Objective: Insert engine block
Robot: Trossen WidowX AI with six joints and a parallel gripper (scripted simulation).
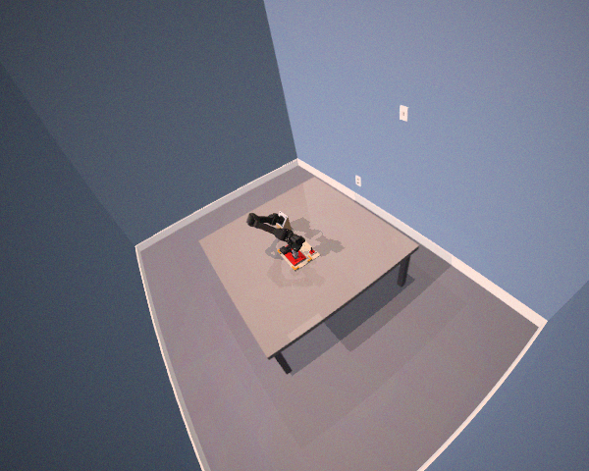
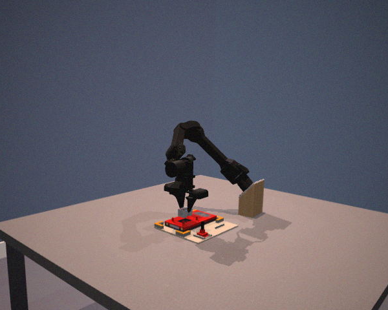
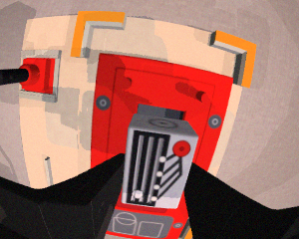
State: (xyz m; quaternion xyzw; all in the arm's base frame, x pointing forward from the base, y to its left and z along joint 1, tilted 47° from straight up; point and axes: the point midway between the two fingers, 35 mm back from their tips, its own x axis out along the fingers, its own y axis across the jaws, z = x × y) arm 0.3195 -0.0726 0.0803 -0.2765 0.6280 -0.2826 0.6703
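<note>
My gripper tip is 10 mm above the grey engine block.
</note>
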